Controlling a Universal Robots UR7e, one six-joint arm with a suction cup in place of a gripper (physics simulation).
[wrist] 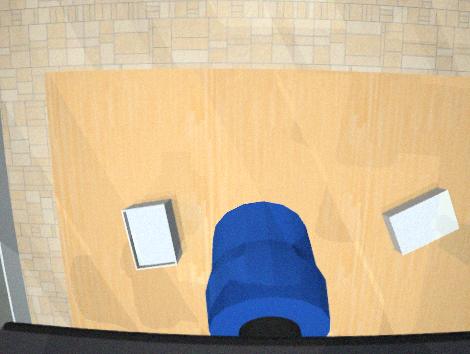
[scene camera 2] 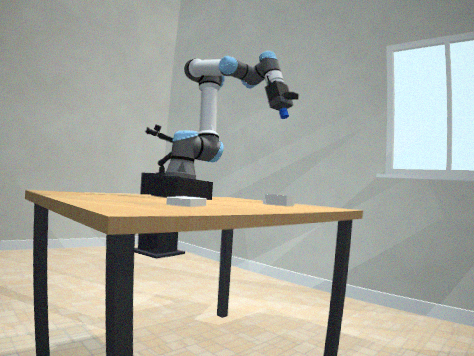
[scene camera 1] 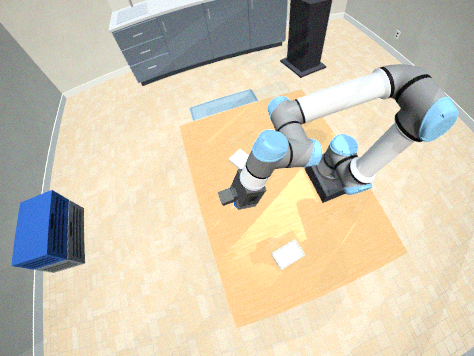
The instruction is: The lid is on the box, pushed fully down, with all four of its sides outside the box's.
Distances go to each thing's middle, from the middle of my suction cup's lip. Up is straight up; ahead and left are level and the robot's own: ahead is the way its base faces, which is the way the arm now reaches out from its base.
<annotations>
Now: suction cup 370 mm above the white box (wrist: 151,227), 200 mm to the right of it and 100 mm past it. The rest, counted from my suction cup: white lid (wrist: 430,216) 380 mm below, 350 mm to the right, 180 mm behind.
</annotations>
